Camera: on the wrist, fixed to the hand. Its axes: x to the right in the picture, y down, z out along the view.
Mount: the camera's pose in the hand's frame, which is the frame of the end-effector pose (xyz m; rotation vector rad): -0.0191 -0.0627 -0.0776 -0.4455 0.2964 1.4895
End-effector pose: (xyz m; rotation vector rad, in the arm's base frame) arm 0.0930 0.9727 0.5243 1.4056 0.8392 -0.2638
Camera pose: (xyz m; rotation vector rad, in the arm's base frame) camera 0.0128 1.0272 0.4939 1.3048 -0.0977 1.2092
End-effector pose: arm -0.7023 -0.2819 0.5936 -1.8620 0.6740 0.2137
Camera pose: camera -0.6969 -0.3299 0.6829 -1.4035 2.2679 1.1050
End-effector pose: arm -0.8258 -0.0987 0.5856 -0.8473 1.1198 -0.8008
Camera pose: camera -0.9124 -0.1234 0.6326 -0.0506 1.7967 0.6081
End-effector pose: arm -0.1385 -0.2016 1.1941 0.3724 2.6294 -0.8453
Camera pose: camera -0.1625 -0.2070 1.2927 1.9806 1.7860 0.3079
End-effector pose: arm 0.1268 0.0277 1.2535 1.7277 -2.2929 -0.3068
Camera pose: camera 0.2140 0.0277 1.3056 -0.3097 -2.3276 -0.1730
